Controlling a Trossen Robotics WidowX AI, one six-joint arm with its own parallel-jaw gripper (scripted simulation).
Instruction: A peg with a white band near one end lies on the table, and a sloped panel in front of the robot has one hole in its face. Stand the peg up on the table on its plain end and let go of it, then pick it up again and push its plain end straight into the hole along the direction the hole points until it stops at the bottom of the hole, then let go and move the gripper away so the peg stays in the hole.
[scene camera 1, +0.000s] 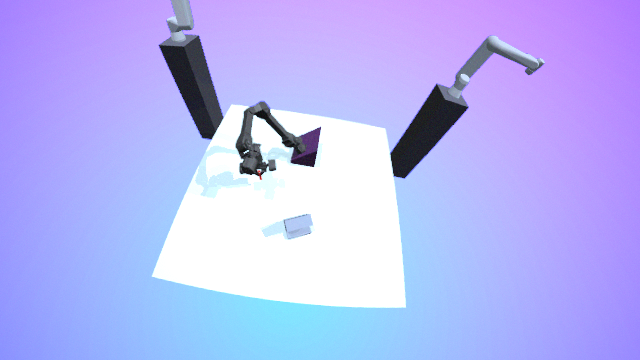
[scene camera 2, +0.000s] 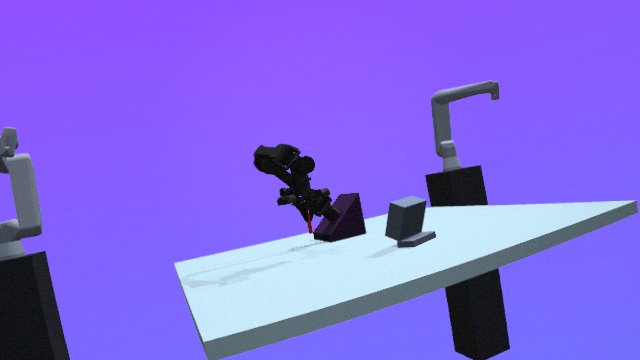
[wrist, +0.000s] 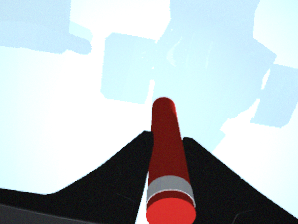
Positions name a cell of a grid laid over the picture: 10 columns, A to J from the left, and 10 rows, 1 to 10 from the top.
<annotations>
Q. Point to my gripper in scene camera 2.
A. At E7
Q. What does my gripper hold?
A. A red peg.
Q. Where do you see my gripper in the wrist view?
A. F7
</annotations>
